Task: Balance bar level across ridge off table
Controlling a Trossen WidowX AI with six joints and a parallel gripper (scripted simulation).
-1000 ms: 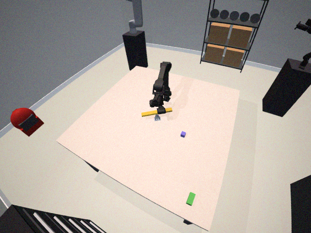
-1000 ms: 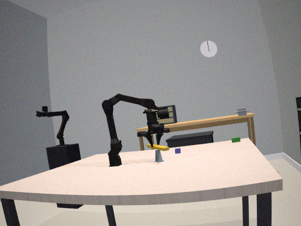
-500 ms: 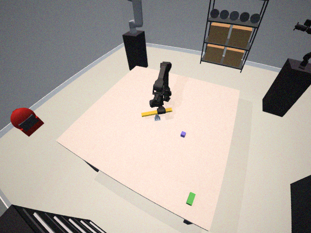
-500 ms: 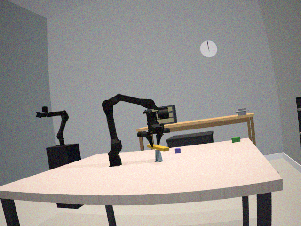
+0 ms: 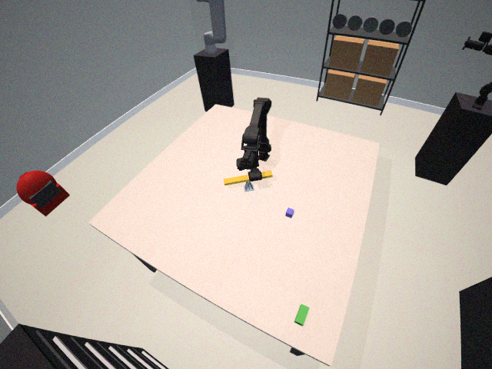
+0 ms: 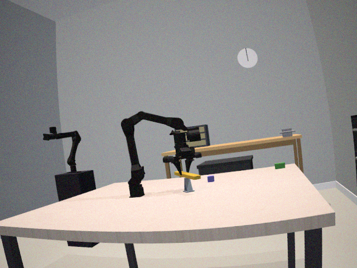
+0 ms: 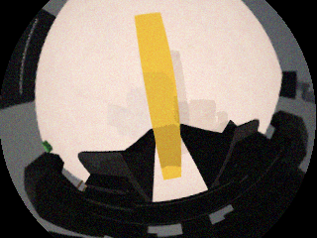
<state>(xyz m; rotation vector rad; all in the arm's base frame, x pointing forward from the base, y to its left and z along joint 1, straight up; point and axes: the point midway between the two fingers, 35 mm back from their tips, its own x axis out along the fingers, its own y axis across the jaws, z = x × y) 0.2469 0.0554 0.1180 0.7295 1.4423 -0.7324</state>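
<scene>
The yellow bar lies 2 cm to the right of my gripper tip and 2 cm ahead of it. The rest, counted from my gripper tip: green block: 49 cm ahead, 44 cm to the left, 7 cm below; then purple cube: 24 cm to the left, 8 cm ahead, 7 cm below.
</scene>
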